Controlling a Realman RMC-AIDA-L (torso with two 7-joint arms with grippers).
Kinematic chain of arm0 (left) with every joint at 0, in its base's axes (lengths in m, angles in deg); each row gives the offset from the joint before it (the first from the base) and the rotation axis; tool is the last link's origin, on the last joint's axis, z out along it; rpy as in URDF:
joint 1: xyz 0 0 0.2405 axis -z
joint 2: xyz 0 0 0 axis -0.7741 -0.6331 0
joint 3: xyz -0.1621 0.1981 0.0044 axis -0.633 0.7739 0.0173
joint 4: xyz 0 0 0 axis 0.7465 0.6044 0.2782
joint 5: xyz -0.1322 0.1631 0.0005 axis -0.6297 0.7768 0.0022
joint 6: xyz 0 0 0 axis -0.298 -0.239 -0.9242
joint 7: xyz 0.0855 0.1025 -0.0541 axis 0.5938 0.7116 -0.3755
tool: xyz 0 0 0 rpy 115.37 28.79 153.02
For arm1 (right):
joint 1: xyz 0 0 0.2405 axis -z
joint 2: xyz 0 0 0 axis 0.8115 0.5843 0
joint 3: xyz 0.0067 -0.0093 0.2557 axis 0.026 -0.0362 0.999
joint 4: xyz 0 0 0 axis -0.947 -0.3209 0.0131
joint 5: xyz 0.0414 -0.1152 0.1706 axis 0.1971 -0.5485 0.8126
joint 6: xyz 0 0 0 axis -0.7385 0.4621 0.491
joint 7: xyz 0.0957 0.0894 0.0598 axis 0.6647 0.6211 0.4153
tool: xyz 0 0 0 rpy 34.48 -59.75 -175.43
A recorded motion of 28 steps. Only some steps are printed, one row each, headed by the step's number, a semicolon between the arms.
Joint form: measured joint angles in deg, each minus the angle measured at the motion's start. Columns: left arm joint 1, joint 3, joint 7, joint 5, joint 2, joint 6, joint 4; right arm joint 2, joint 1, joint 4, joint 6, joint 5, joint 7, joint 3.
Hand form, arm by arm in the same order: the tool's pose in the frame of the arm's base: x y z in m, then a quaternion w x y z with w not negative. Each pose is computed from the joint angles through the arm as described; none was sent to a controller.
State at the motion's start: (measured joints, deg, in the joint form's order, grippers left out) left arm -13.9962 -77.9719 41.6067 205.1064 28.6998 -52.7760 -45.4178; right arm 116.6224 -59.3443 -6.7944 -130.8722 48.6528 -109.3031 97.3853
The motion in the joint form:
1: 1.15 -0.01 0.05 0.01 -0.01 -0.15 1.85; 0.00 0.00 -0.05 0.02 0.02 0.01 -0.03
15: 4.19 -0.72 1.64 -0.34 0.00 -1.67 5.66; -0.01 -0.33 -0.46 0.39 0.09 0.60 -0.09
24: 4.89 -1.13 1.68 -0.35 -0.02 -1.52 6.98; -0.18 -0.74 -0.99 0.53 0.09 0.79 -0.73
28: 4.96 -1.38 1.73 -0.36 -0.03 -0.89 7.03; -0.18 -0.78 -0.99 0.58 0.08 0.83 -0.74
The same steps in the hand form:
1: -0.2500 0.4440 -0.0226 0.45602 -0.77012 -0.44521 -0.02718; 0.3131 0.3010 -0.0180 0.54322 -0.75548 0.22904 0.28584
15: -0.2448 0.4523 -0.0261 0.45708 -0.77646 -0.43323 -0.02232; 0.3102 0.3039 -0.0177 0.54109 -0.75479 0.23054 0.29045
24: -0.2468 0.4526 -0.0274 0.45513 -0.77522 -0.43772 -0.01711; 0.3052 0.3066 -0.0184 0.53592 -0.75852 0.22502 0.29462
28: -0.2476 0.4520 -0.0275 0.45269 -0.77485 -0.44100 -0.01415; 0.3051 0.3068 -0.0186 0.53563 -0.75867 0.22522 0.29461

